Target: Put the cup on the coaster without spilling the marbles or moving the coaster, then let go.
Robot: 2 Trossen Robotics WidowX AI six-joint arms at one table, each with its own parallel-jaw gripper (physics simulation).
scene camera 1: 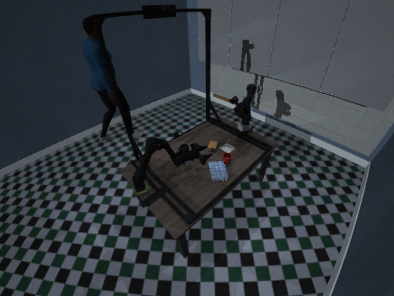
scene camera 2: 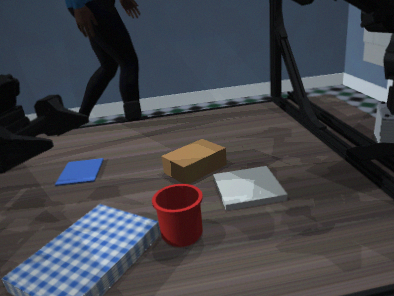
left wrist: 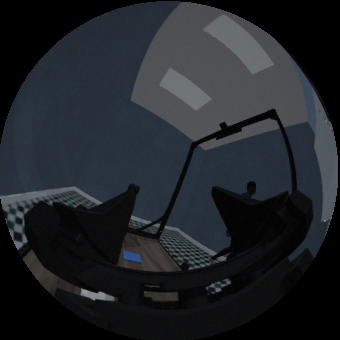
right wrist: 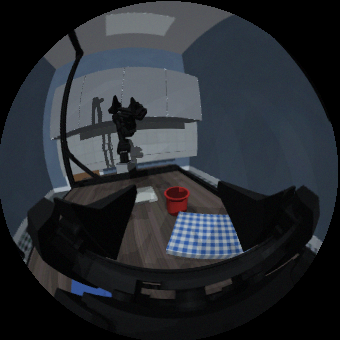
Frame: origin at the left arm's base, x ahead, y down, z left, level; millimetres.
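Seen in the pictures: left gripper, fingertip midpoint: (scene camera 1: 231,103) (left wrist: 174,192) (right wrist: 122,95); right gripper, fingertip midpoint: (scene camera 1: 209,150) (scene camera 2: 71,130) (right wrist: 177,186); left arm's base, origin of the base link: (scene camera 1: 245,123) (right wrist: 124,161); right arm's base, origin of the base link: (scene camera 1: 140,187).
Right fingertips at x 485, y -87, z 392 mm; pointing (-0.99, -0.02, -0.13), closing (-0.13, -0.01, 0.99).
Offsets run from my right fingertips to a thing's top centre. "pt": to the spot under its first point.
A red cup @(dx -149, dy +97, dz -12 mm) (scene camera 1: 227,158) (scene camera 2: 180,220) (right wrist: 177,202) stands upright on the table; marbles cannot be made out inside it. A pale grey-white square slab @(dx -213, dy +152, dz -156 mm) (scene camera 1: 227,148) (scene camera 2: 250,187) (right wrist: 146,195) lies close beside it, apart from it. A thin blue square @(pt dx +145, dy +160, dz -140 mm) (scene camera 2: 80,171) (left wrist: 132,256) lies farther off; I cannot tell which square is the coaster. My right gripper (scene camera 1: 210,152) (scene camera 2: 69,132) (right wrist: 177,186) is open and empty above the table, at the left in scene camera 2, apart from the cup. My left gripper (left wrist: 174,192) (right wrist: 122,95) is open and empty, raised high near its base.
A blue-and-white checked block @(dx -44, dy +139, dz +77 mm) (scene camera 1: 218,171) (scene camera 2: 82,250) (right wrist: 205,235) lies right beside the cup. An orange-brown box @(dx -92, dy +126, dz -208 mm) (scene camera 1: 213,145) (scene camera 2: 194,157) lies behind the cup in scene camera 2. A black frame (scene camera 1: 208,65) rises over the table. A person (scene camera 1: 102,70) (scene camera 2: 112,50) is beyond the table.
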